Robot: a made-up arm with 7 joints.
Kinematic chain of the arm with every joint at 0, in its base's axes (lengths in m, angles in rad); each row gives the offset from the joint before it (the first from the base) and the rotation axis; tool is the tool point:
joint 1: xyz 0 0 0.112 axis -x
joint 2: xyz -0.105 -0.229 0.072 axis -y
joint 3: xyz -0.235 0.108 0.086 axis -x
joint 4: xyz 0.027 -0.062 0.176 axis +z
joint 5: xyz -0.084 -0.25 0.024 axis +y
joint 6: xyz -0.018 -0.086 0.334 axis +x
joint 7: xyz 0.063 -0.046 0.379 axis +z
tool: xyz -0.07 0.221 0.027
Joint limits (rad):
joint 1: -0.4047..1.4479
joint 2: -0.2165..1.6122
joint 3: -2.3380..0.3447
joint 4: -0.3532..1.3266
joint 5: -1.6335..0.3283
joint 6: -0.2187..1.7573
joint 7: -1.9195..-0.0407
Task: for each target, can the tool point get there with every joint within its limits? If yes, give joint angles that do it. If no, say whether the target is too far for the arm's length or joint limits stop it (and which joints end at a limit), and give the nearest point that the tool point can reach.
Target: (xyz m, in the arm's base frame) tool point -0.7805 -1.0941 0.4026
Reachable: yes | joints 0.3914 1.2579 -0.3648 0.3244 -0.8994 0.7135 -1.6420
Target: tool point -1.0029 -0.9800 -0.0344
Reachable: yes | joints -0.1770 0.5983 -0.2219 0.0274 -1.0480 1.3293 -0.4168
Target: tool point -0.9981 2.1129 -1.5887
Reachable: no: too far | nearest point -0.4716 0.6199 -0.6460 | short by 1.843 m
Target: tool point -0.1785 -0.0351 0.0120
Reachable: no: joint limits stop it (at a limit: joint 2, joint 3, joint 5, joint 6, joint 7) | nearest point 0.0050 -0.1964 -0.4474 | short by 0.520 m
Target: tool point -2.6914 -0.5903 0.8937
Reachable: no: too far | nearest point -1.3601 -0.3221 0.5385 | short by 1.404 m
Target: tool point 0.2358 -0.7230 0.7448
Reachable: yes | joints 0.5297 1.4706 -1.7876 0.3355 0.1590 0.0124 -1.3564
